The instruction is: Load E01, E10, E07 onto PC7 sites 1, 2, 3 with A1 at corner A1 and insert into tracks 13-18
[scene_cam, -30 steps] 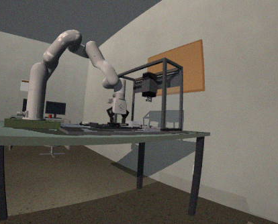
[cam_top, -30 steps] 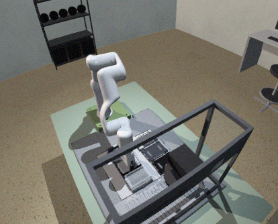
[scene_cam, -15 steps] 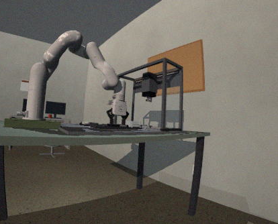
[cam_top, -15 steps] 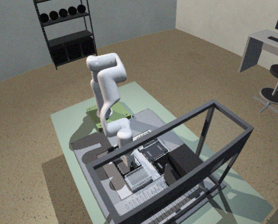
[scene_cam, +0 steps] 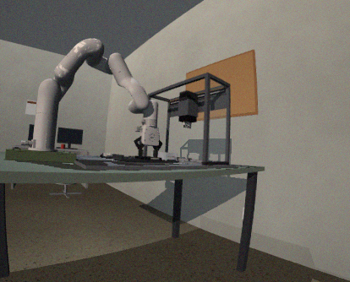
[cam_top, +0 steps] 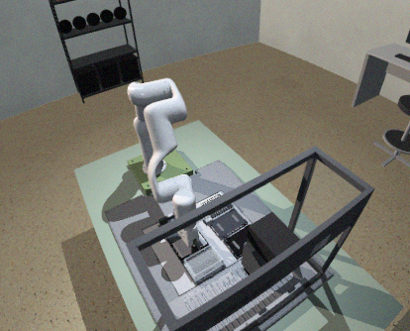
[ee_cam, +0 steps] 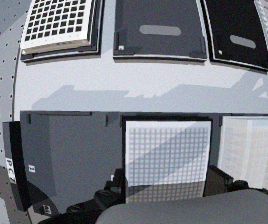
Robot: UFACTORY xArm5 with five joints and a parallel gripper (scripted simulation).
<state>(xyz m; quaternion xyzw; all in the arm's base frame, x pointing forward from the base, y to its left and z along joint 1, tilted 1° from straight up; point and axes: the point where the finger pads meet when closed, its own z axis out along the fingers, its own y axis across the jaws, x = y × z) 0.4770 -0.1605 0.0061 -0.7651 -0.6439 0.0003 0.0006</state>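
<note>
My gripper is now 10 mm above the deep-well block E07. The rest, counted from my hand: pale block: 100 mm ahead, 20 mm to the right, 10 mm below; nest S2: 190 mm to the left, 30 mm ahead, 20 mm below; plate carrier PC7: 10 mm below, 10 mm behind.
</note>
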